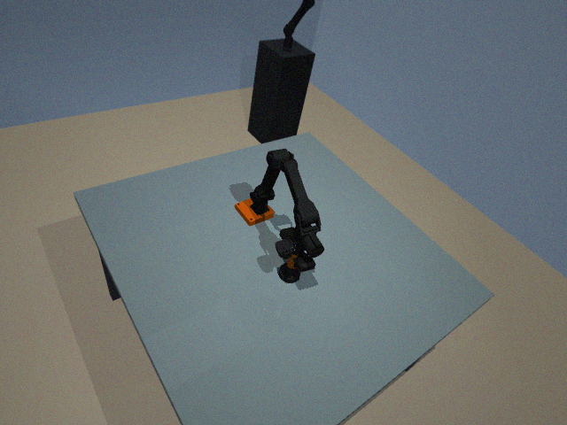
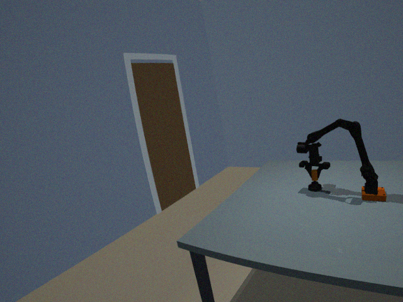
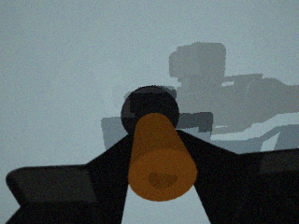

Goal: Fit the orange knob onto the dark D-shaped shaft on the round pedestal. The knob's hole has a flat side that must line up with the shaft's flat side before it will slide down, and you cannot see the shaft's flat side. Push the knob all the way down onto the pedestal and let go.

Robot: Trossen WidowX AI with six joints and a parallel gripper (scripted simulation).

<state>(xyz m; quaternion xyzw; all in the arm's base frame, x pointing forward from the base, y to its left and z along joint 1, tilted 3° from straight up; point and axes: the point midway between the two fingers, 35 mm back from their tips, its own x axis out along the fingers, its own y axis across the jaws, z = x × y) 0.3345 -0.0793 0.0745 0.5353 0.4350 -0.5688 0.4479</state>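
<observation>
My gripper tip is 40 mm above the dark round pedestal. Also, from my gripper tip: orange knob 20 mm above.
</observation>
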